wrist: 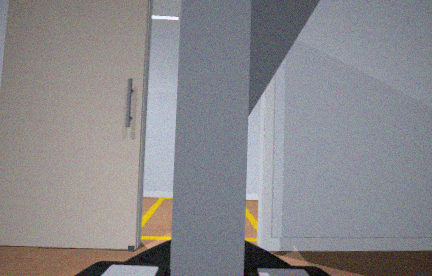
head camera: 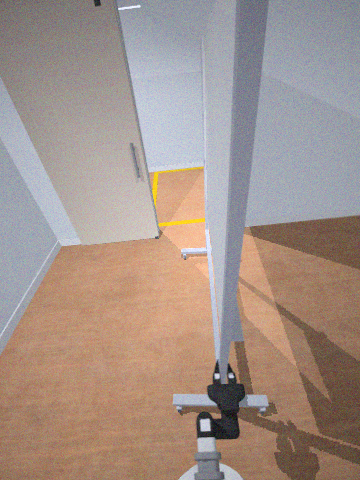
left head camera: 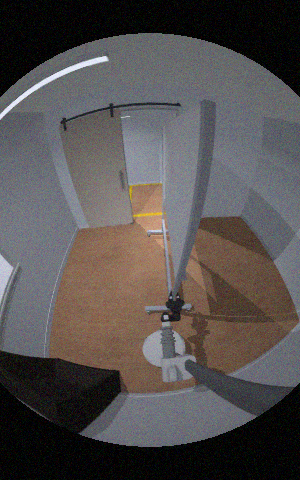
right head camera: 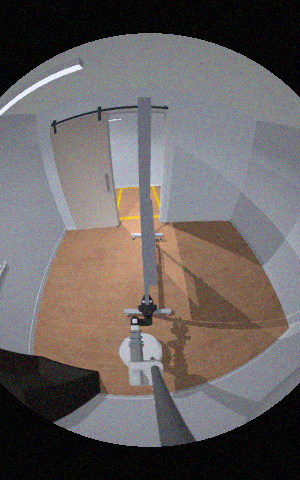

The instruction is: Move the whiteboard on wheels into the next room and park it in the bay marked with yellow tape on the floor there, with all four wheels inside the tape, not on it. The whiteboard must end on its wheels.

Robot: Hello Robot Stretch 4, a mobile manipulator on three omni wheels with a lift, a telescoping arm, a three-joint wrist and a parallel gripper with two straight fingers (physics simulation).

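Places are measured from the robot's base along level axes (x ahead, y left, z up), in millimetres.
Pixels of known places: gripper, between the fingertips: (wrist: 209, 258).
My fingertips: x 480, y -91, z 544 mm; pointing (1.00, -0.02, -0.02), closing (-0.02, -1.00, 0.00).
Ahead of a thing's pixels: the offset from my fingertips to its middle.
The whiteboard (head camera: 245, 125) (left head camera: 192, 190) (right head camera: 145, 175) (wrist: 211, 135) stands upright, seen edge-on, with its near end towards me and its far end towards the doorway. Its near foot @(486 mm down, 25 mm back, 0 mm left) (head camera: 192, 400) (left head camera: 155, 309) (right head camera: 162, 311) and far foot @(486 mm down, 1231 mm ahead, 72 mm right) (head camera: 195, 251) (left head camera: 155, 233) (right head camera: 155, 235) rest on the floor. My gripper (head camera: 224, 372) (left head camera: 174, 296) (right head camera: 146, 300) (wrist: 209, 258) is shut on the near upright post of the whiteboard, one finger on each side, above the near foot. The yellow tape bay (head camera: 182, 222) (left head camera: 148, 214) (right head camera: 131, 218) (wrist: 157, 238) lies on the floor beyond the doorway, partly hidden by the whiteboard.
The beige sliding door (head camera: 100, 125) (left head camera: 97, 175) (right head camera: 82, 175) (wrist: 70, 125) stands left of the doorway, under a black rail (left head camera: 145, 104) (right head camera: 80, 115). The right door frame (right head camera: 164, 190) (wrist: 267, 175) and wall (wrist: 360, 150) are on the right. A dark block (left head camera: 60, 385) (right head camera: 50, 382) shows at the lower left.
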